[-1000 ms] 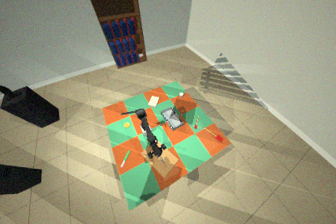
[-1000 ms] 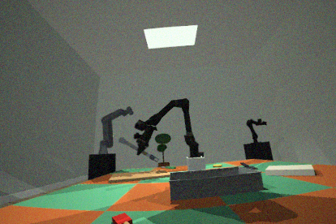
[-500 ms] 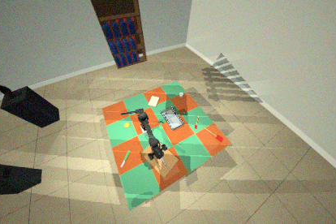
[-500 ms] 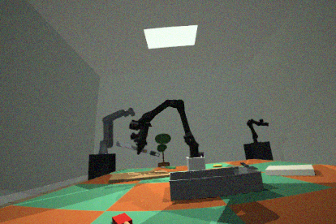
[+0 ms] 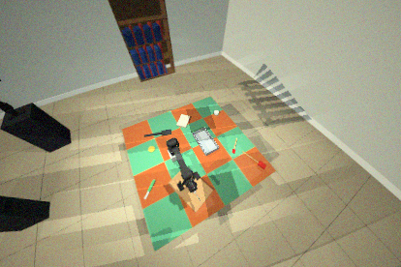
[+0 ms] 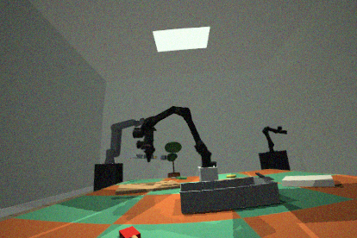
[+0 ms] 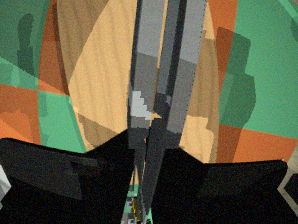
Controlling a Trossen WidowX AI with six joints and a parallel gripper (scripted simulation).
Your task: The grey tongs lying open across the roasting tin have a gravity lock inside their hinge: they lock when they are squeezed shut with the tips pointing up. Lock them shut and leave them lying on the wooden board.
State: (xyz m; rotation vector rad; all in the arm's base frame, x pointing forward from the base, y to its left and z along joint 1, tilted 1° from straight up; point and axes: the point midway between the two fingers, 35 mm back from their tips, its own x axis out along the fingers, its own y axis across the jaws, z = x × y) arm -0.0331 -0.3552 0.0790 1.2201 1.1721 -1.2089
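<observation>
Now: the wooden board 140 mm below my gripper tip. The rest, counted from my gripper tip: grey roasting tin: 400 mm ahead, 320 mm to the left, 120 mm below; brush: 630 mm ahead, 140 mm below, 70 mm to the left; green-handled tool: 330 mm behind, 190 mm to the left, 140 mm below.
</observation>
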